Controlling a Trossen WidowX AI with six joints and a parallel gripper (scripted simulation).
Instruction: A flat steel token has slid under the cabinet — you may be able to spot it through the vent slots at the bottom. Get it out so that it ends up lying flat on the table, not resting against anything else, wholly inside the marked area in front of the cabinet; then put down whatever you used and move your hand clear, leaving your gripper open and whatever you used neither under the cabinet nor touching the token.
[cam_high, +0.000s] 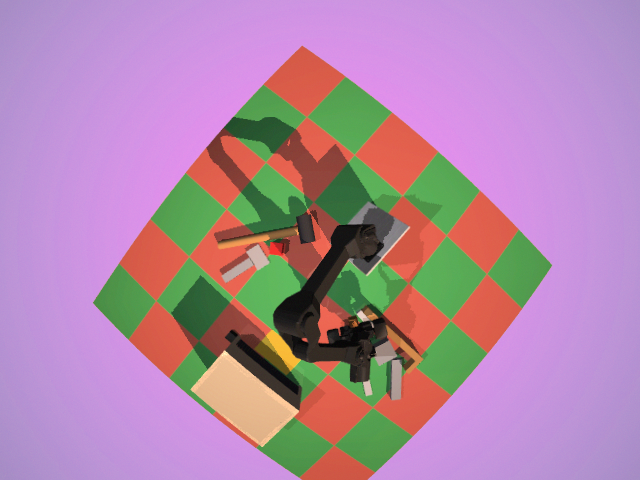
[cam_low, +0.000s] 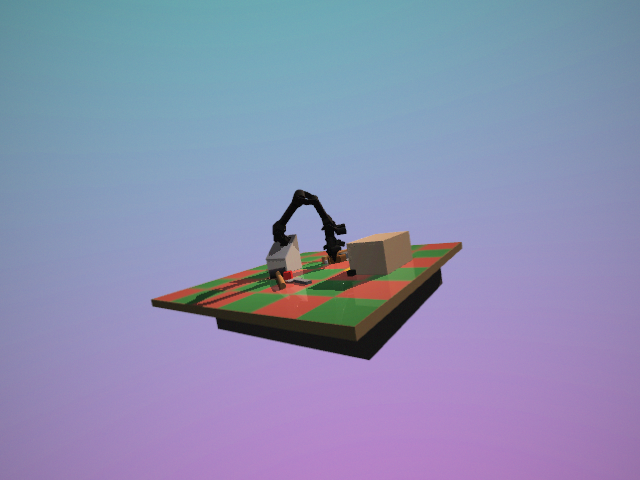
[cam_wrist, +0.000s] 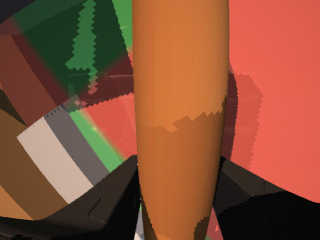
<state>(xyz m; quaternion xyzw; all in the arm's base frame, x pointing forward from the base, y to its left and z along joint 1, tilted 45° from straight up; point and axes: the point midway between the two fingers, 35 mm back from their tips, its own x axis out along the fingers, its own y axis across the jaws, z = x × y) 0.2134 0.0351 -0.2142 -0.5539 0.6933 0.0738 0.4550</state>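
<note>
Now: gripper tip 40 mm past the pale bar and 10 mm to the right of it. Also, from my gripper tip: grey block: 140 mm to the left, 10 mm above; then grey bar: 260 mm to the left, 40 mm ahead; then red cube: 370 mm to the right, 10 mm behind, 10 mm above.
</note>
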